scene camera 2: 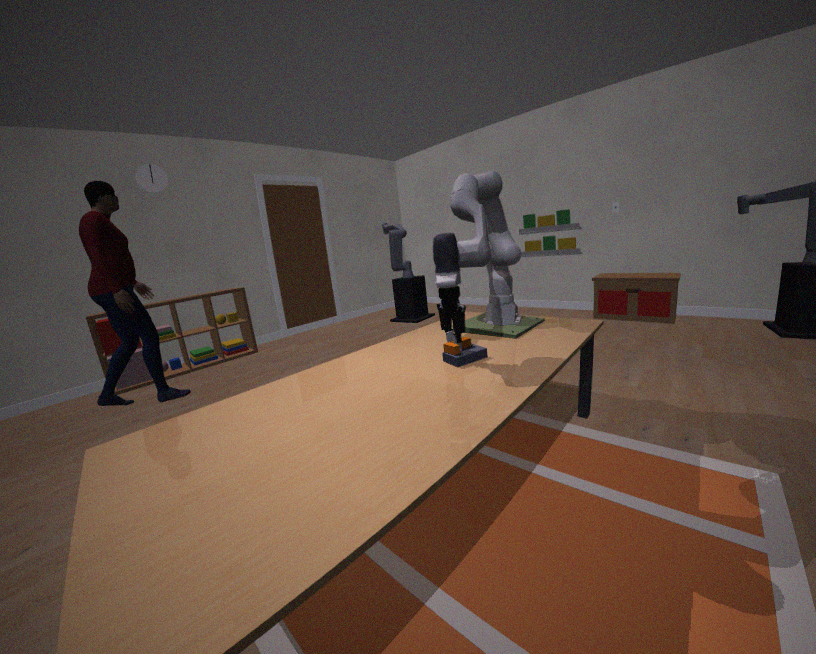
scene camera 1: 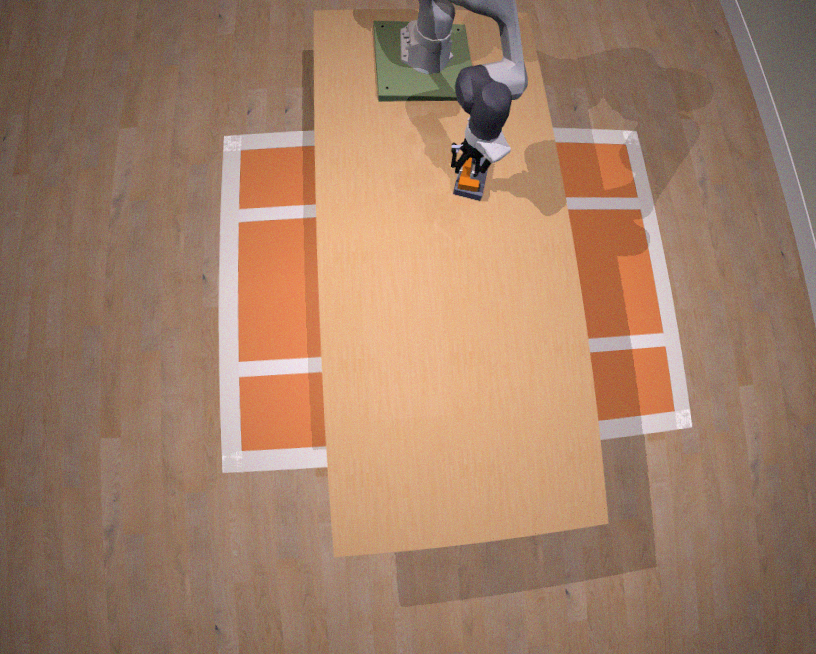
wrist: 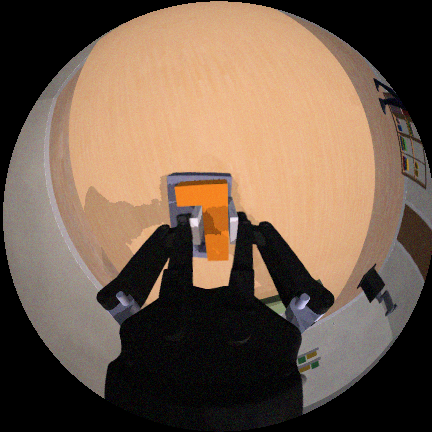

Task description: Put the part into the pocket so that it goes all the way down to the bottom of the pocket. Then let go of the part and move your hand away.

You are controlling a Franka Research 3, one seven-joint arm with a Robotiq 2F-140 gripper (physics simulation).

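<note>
The orange L-shaped part (scene camera 1: 468, 183) (scene camera 2: 452, 348) (wrist: 200, 194) is between the fingers of my gripper (scene camera 1: 472, 170) (scene camera 2: 454, 336) (wrist: 215, 206), which is shut on its long leg. The part is over the blue-grey block with the pocket (scene camera 1: 467, 196) (scene camera 2: 475, 354) (wrist: 172, 200). Its top stands above the block's rim in scene camera 2. In the wrist view the short leg lies inside the far rim, while the long leg covers much of the right rim and its end reaches the near edge. The part's underside and the pocket floor beneath it are hidden.
The block rests on the long wooden table (scene camera 1: 449, 340) (scene camera 2: 272, 463) (wrist: 225, 100), in front of the green base plate (scene camera 1: 415, 88) (scene camera 2: 507, 331) of the arm. A person (scene camera 2: 112, 272) stands on the floor beyond the table, near a low shelf unit (scene camera 2: 249, 320).
</note>
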